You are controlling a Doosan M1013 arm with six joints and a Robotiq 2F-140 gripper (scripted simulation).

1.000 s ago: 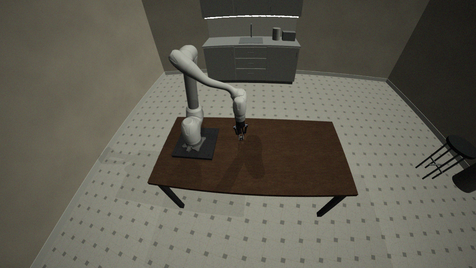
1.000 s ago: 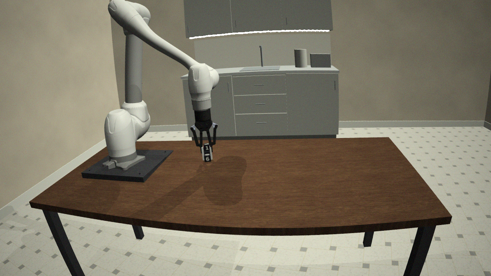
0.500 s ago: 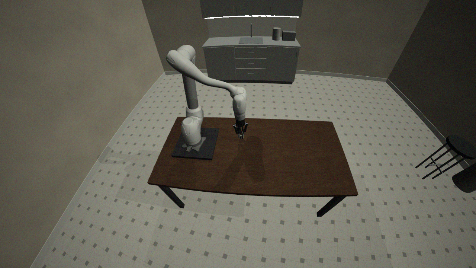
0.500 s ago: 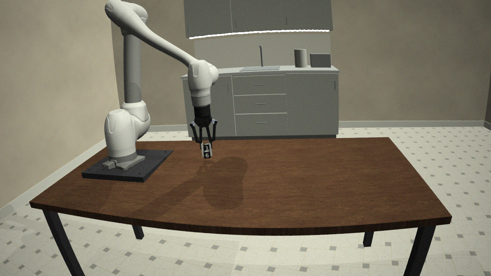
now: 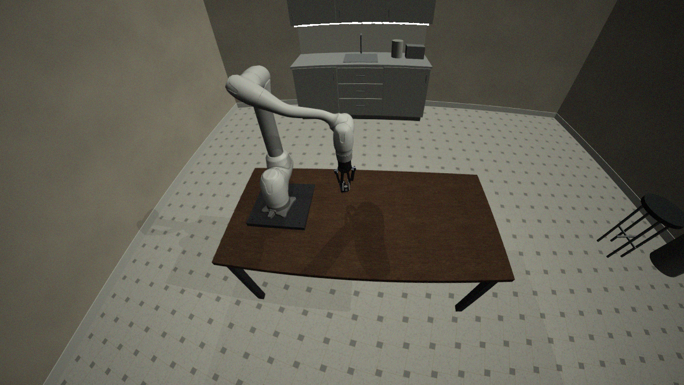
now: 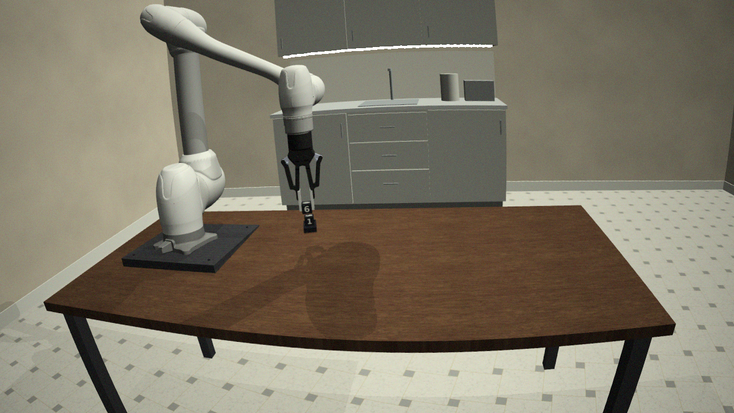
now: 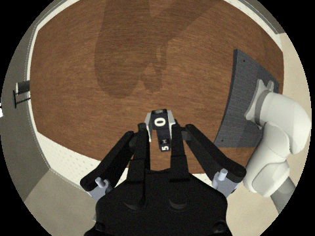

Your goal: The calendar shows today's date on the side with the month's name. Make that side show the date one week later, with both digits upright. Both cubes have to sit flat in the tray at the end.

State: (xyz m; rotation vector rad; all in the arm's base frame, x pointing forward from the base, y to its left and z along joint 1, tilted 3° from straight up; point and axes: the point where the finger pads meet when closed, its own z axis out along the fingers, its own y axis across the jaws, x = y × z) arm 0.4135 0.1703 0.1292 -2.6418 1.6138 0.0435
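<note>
Now: hand 5 cm past the dark tray, 10 cm to the right of it and 13 cm above it.
</note>
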